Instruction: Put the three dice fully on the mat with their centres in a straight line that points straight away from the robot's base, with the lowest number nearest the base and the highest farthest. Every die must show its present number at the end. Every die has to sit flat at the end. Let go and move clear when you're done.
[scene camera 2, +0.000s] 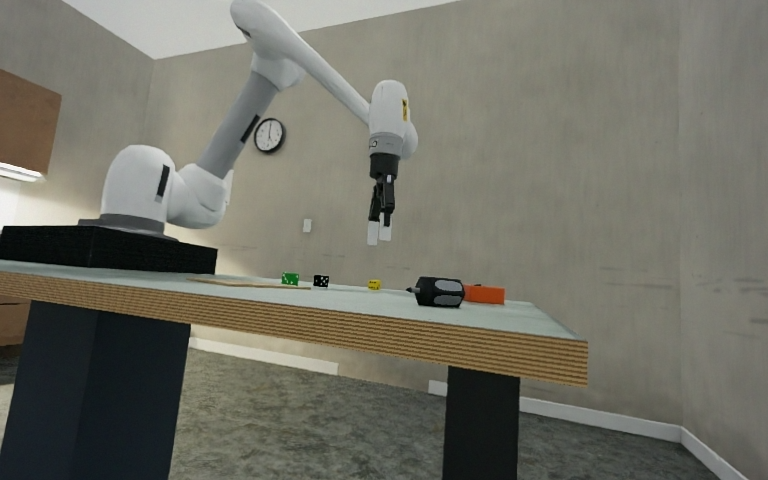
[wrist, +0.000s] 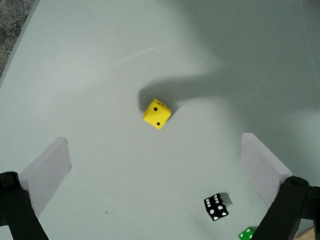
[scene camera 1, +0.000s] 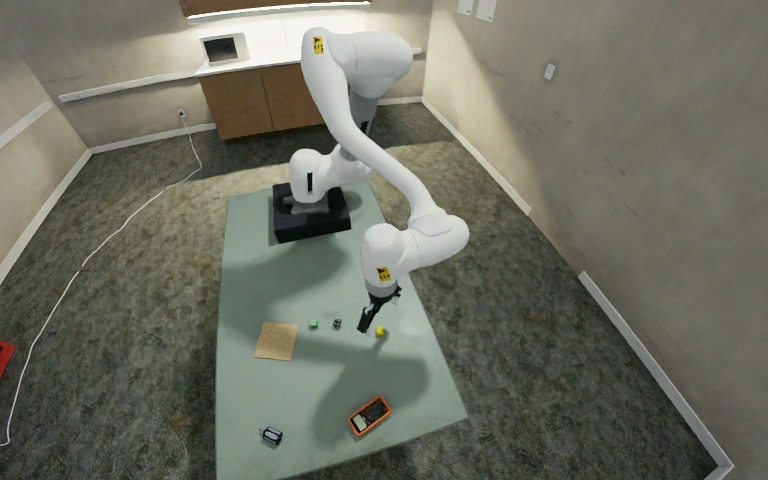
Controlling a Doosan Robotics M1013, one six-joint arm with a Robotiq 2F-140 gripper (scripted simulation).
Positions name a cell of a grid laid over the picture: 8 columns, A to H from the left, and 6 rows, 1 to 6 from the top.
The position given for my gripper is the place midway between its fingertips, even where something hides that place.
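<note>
A tan mat (scene camera 1: C5) is visible. My gripper (scene camera 2: D4) is visible as well; the wrist view also contains the gripper (wrist: D4).
</note>
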